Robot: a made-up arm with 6 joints.
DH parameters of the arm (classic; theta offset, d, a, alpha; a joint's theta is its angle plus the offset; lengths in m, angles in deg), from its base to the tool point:
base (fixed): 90 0.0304 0 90
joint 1: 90 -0.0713 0.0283 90
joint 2: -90 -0.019 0.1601 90
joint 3: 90 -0.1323 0.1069 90
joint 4: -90 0.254 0.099 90
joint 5: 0 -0.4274 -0.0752 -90
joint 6: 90 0.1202 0.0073 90
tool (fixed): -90 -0.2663 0 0
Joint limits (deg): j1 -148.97..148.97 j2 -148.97..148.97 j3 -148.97..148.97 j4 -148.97..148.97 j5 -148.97..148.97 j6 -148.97..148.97
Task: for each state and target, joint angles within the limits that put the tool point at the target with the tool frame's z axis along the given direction. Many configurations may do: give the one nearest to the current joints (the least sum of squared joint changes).
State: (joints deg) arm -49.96 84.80 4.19 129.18 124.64 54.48
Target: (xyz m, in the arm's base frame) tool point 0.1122 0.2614 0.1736 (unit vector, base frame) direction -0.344 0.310 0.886
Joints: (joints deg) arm -65.51 109.24 22.24 148.97 78.80 77.87
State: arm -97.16 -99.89 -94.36 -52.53 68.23 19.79
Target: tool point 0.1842 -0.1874 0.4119 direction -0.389 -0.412 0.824
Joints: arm -89.97 -133.32 -135.46 -3.07 46.22 39.77
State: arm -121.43 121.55 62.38 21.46 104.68 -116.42
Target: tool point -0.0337 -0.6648 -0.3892 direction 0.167 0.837 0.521
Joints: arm -141.73 139.50 34.11 0.05 93.63 -112.73
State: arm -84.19 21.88 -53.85 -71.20 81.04 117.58
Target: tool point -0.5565 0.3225 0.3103 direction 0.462 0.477 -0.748
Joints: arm -107.08 -26.69 -60.63 -120.86 96.06 148.97
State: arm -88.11 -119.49 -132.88 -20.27 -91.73 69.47
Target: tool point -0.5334 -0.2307 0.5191 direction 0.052 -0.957 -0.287
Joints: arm -80.14 -101.06 -122.60 -23.83 -106.07 49.05
